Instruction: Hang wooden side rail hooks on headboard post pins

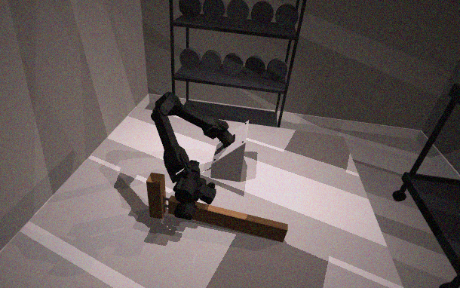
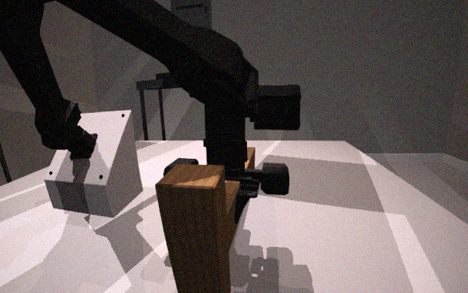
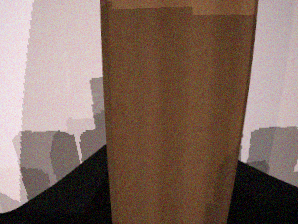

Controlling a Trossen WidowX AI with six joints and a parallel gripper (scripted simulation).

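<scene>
The headboard post is 130 mm to the right of my gripper tip, 40 mm above it and 20 mm behind it.
</scene>
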